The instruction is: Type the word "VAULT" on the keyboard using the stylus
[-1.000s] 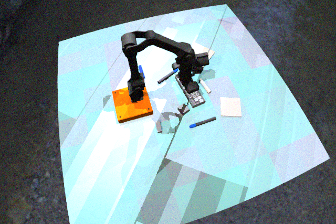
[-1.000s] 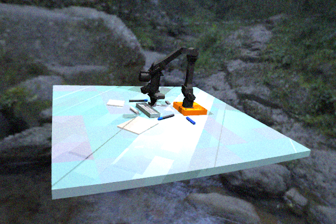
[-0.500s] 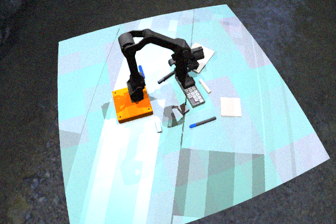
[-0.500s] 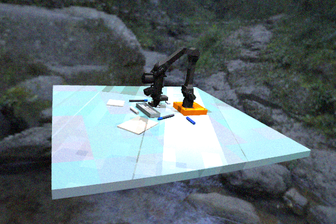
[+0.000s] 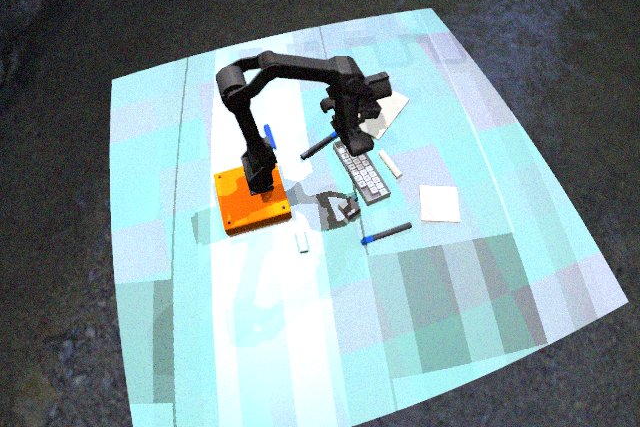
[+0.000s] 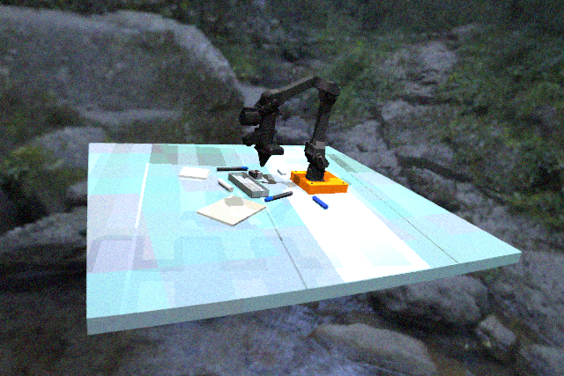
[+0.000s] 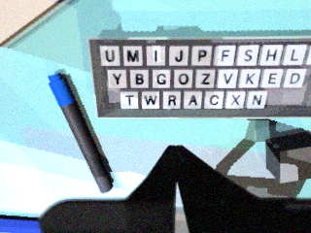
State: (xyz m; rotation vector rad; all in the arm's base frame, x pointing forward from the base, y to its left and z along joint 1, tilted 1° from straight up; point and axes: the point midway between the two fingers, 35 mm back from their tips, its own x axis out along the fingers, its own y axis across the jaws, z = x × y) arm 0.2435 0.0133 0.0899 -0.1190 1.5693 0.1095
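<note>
Right now my gripper tip is 180 mm past the stylus, 120 mm to the right of it and 90 mm above it. Also, from my gripper tip: tan sheet 160 mm ahead, 170 mm to the left, 90 mm below; grey cube 30 mm behind, 140 mm to the right, 80 mm below; white cylinder 120 mm ahead, 40 mm to the right, 90 mm below.
</note>
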